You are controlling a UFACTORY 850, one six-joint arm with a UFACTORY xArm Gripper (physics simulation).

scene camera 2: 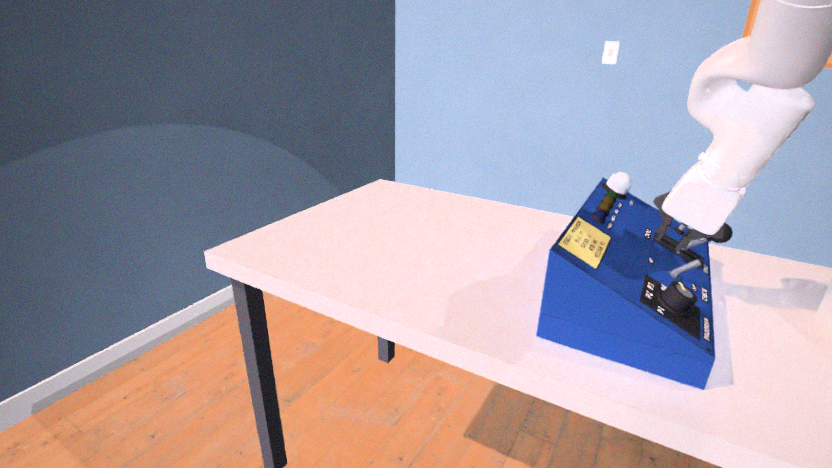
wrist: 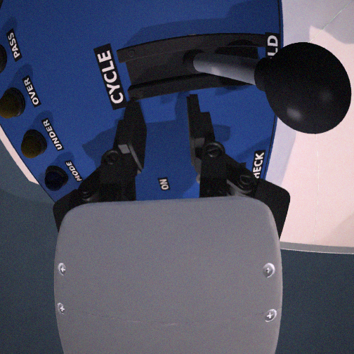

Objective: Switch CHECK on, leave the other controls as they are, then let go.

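Scene camera 2 shows me my gripper, and the wrist view shows it as well. On my gripper, what I see at (scene camera 2: 692, 234) is the same spot as (wrist: 199, 180).
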